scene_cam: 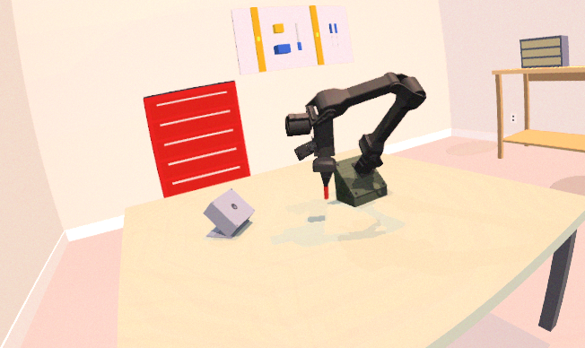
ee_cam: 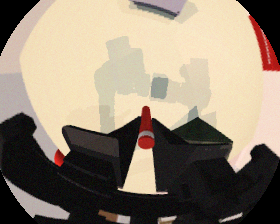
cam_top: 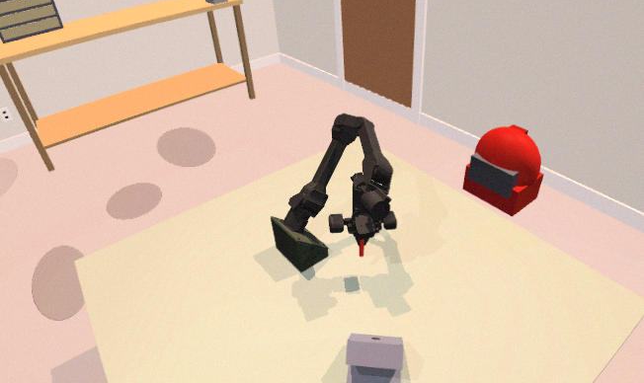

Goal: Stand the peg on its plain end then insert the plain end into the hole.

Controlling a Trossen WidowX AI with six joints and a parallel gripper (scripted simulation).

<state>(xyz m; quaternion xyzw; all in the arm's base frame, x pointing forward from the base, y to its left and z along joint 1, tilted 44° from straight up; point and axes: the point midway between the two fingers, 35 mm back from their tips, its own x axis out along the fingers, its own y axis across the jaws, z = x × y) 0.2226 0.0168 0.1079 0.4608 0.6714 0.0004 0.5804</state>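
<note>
My gripper tip is now 24 cm short of the grey sloped panel, 20 cm to the left of it and 6 cm above it. Round my gripper tip: red peg (2 cm above).
</note>
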